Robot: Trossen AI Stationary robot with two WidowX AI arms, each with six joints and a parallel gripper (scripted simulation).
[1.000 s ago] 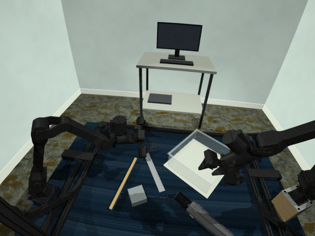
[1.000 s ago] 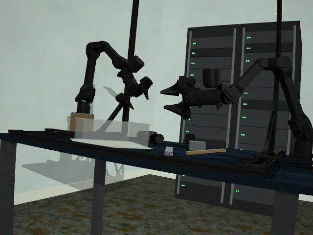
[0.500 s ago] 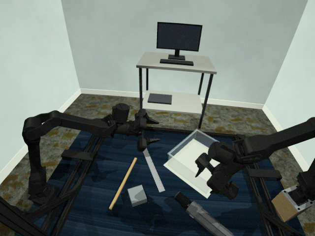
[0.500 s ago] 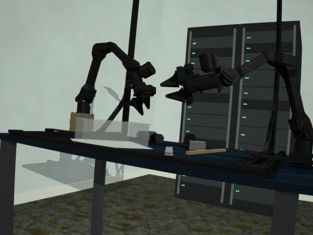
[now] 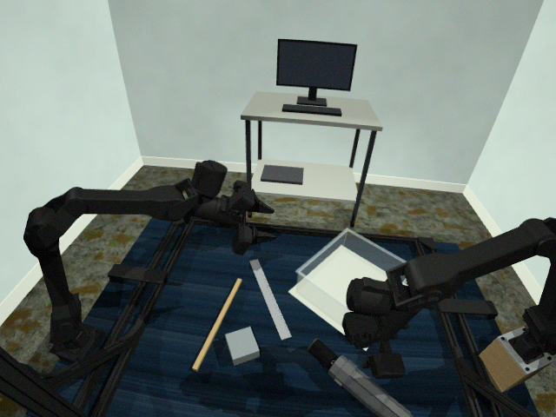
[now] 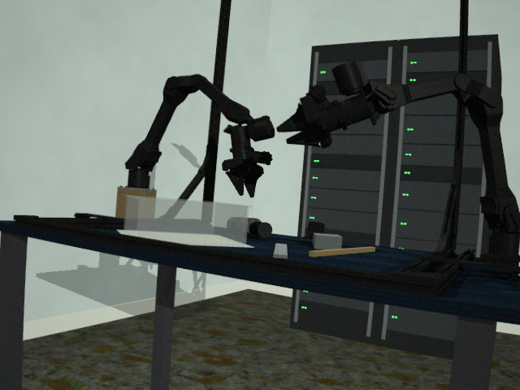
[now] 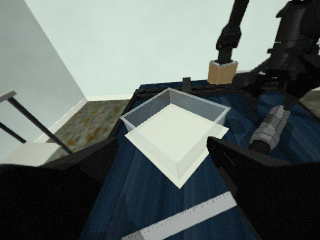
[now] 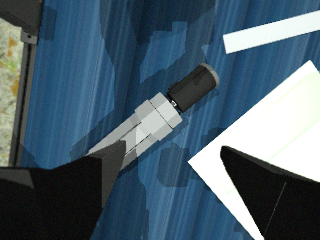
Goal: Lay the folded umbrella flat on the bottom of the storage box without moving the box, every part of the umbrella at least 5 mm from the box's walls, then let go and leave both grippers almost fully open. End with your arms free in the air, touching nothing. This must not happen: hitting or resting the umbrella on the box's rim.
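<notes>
Right now my right hand is 4 cm past the folded umbrella and 12 cm above it. Also, from my right hand: clear storage box 26 cm ahead, 4 cm to the right, 10 cm below; grey block 4 cm ahead, 28 cm to the left, 13 cm below; metal ruler 22 cm ahead, 22 cm to the left, 15 cm below.
</notes>
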